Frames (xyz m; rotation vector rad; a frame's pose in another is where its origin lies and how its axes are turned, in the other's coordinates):
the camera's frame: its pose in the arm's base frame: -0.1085 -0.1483 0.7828 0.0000 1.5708 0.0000
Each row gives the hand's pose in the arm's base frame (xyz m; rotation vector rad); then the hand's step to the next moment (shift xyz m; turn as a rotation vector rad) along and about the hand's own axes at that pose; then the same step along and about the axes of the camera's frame.
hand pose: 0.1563 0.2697 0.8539 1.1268 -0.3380 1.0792
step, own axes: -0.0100 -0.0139 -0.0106 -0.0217 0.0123 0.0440
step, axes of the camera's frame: 0.0195 0.0035 0.0037 -0.0112 -0.0486 -0.0085
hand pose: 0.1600 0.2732 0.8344 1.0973 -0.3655 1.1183
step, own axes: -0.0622 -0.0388 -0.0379 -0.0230 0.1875 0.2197
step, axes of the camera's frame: 0.0824 -0.0018 -0.0045 -0.1824 -0.1951 -0.1124
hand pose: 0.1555 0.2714 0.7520 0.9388 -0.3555 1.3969
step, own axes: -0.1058 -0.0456 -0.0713 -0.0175 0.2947 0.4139
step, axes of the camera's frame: 0.1347 -0.0145 0.0003 -0.3417 -0.3444 -0.1521
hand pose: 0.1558 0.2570 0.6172 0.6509 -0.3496 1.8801
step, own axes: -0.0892 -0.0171 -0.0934 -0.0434 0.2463 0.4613
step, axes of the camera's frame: 0.1288 -0.0123 0.0155 -0.3619 -0.3698 -0.0873
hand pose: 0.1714 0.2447 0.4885 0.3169 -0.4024 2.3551
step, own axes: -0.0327 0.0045 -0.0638 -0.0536 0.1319 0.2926
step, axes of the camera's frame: 0.0706 0.0005 0.0131 -0.2256 -0.2336 -0.0199
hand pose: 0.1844 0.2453 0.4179 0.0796 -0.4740 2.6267
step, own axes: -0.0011 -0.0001 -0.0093 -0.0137 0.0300 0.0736
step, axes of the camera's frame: 0.0088 0.0028 0.0013 -0.0577 -0.0562 -0.0034
